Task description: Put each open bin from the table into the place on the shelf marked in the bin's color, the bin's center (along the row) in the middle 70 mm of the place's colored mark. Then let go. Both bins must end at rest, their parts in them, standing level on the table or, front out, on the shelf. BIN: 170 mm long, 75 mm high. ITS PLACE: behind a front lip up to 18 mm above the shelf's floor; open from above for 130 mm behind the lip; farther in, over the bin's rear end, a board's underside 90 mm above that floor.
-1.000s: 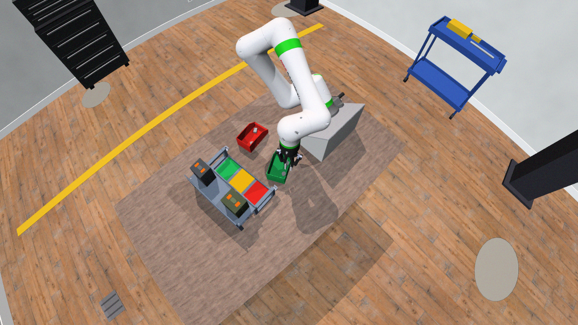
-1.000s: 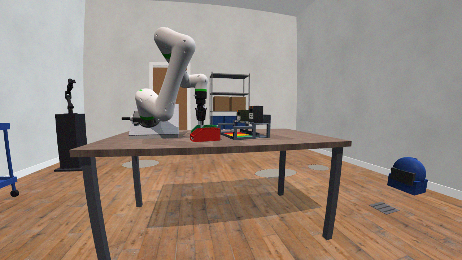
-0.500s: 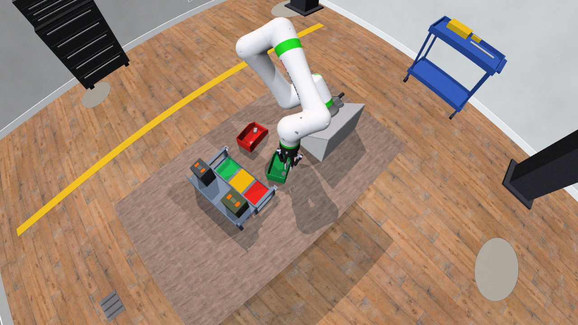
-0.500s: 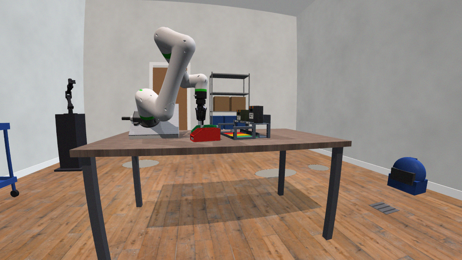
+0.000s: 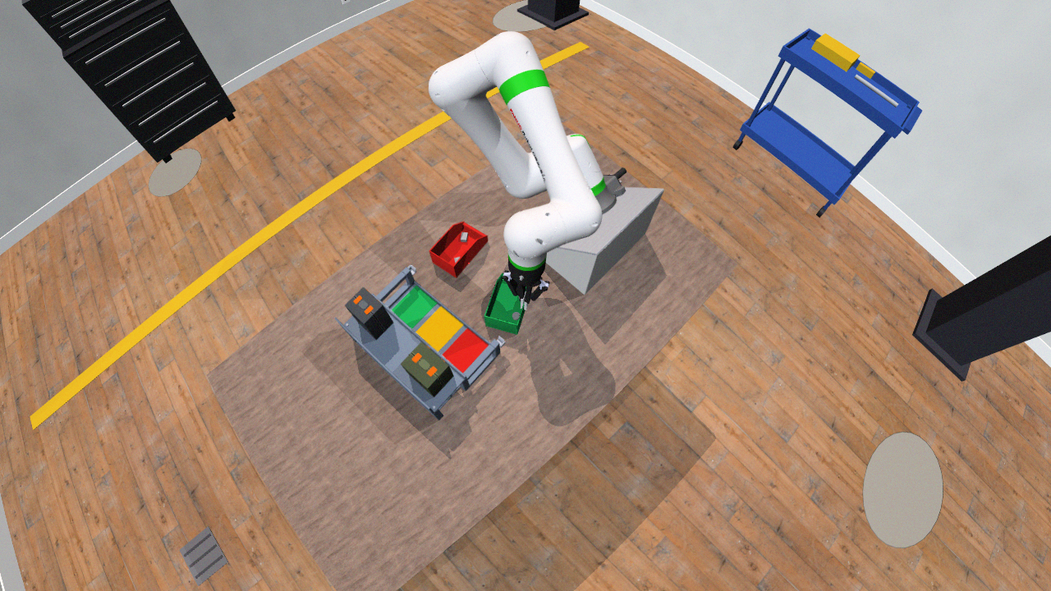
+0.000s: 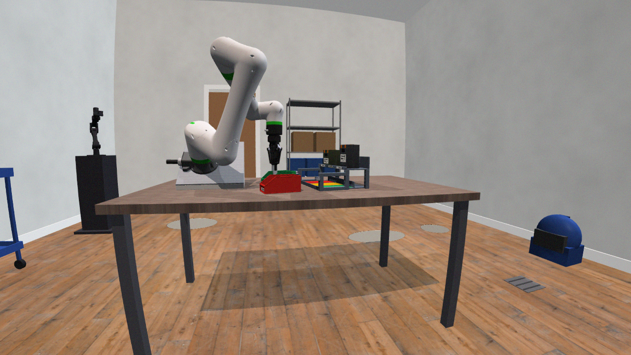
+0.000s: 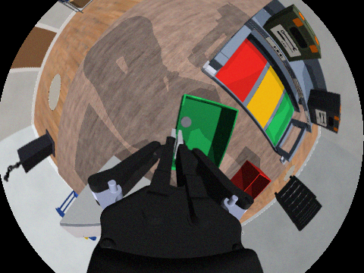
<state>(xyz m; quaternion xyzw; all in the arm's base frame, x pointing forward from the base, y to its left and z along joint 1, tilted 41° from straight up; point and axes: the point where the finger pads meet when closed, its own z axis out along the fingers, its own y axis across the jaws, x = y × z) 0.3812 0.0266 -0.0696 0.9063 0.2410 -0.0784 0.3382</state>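
The green bin lies 2 cm ahead of my hand, 4 cm to the right of it and 4 cm below it. Round my hand: red bin: 30 cm to the right, 4 cm below.
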